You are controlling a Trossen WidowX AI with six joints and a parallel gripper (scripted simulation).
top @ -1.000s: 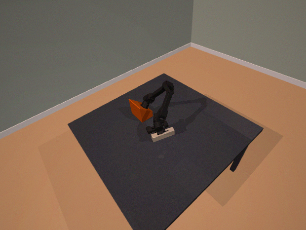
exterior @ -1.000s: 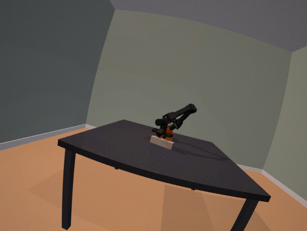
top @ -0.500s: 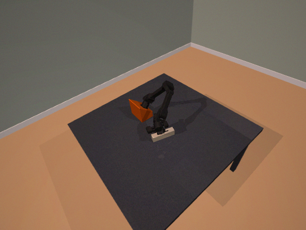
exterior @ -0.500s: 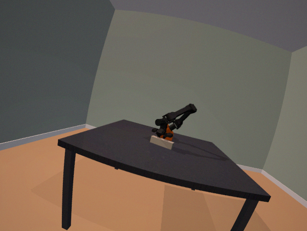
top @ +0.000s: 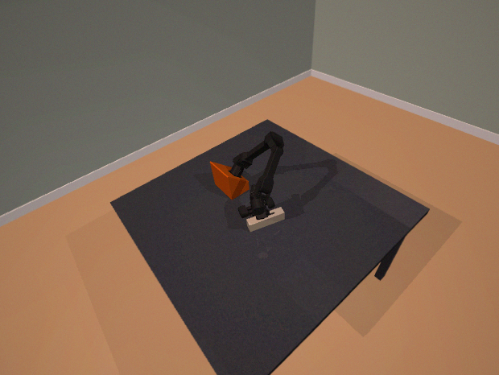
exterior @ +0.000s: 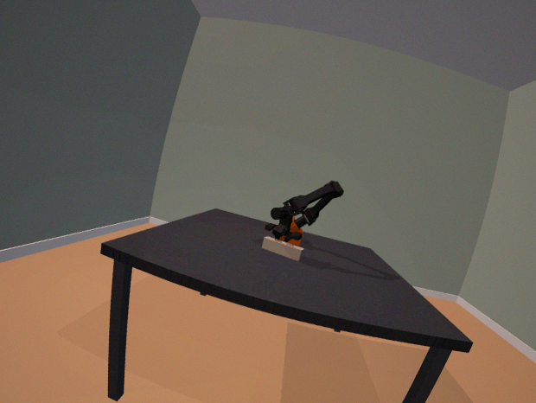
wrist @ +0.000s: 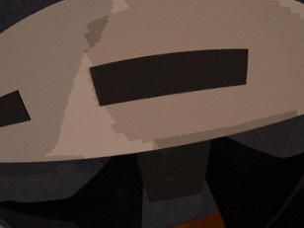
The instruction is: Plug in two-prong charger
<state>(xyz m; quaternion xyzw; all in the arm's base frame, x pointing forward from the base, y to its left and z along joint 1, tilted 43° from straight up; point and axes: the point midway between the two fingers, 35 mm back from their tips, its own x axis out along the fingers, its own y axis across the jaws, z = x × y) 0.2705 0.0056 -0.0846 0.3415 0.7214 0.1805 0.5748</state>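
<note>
Right now the dark charger is 20 mm ahead of my gripper tip and 10 mm above it.
</note>
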